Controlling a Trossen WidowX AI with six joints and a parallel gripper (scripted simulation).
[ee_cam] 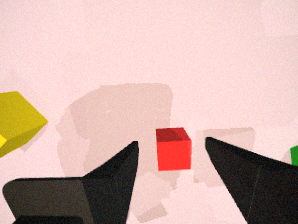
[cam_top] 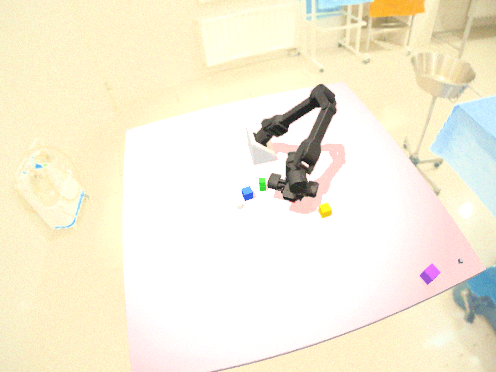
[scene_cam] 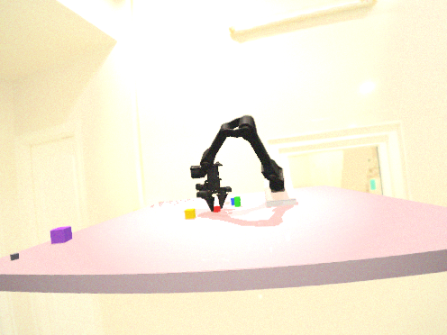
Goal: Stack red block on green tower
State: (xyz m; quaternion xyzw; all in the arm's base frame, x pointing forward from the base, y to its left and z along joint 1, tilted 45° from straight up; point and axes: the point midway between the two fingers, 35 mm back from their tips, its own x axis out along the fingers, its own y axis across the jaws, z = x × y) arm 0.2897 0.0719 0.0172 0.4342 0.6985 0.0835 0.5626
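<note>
Right now the blue block is 60 mm behind my gripper tip, 170 mm to the right of it and 10 mm above it. The rest, counted from my gripper tip: small white cube (20 mm behind, 210 mm to the right); then yellow block (90 mm ahead, 100 mm to the left, 10 mm above); then red block (10 mm above).
</note>
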